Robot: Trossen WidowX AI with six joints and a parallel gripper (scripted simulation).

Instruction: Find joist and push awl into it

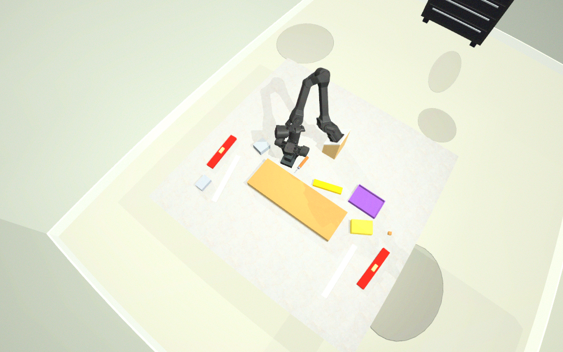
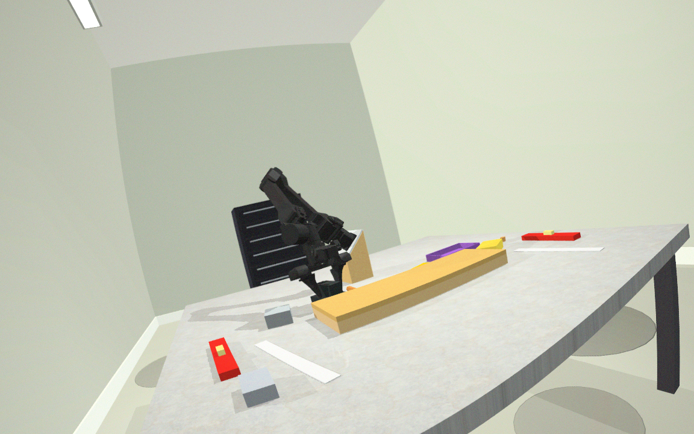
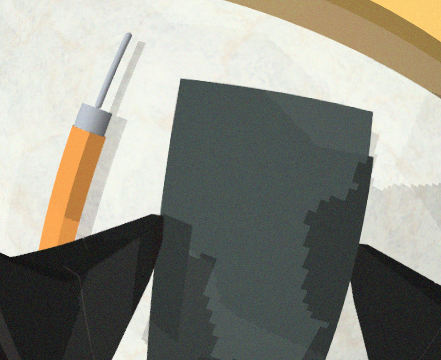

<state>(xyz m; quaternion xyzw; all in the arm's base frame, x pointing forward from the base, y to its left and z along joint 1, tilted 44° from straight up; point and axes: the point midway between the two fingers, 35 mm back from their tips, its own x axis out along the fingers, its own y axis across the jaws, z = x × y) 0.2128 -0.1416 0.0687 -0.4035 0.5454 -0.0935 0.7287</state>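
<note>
My gripper tip is now 80 mm to the right of the awl and 20 mm above it. Round my gripper tip: yellow bar 10 mm behind, 270 mm to the left, 20 mm below; stud finder 20 mm behind, 10 mm to the right, 20 mm above; purple tray 90 mm behind, 480 mm to the left, 10 mm below.
</note>
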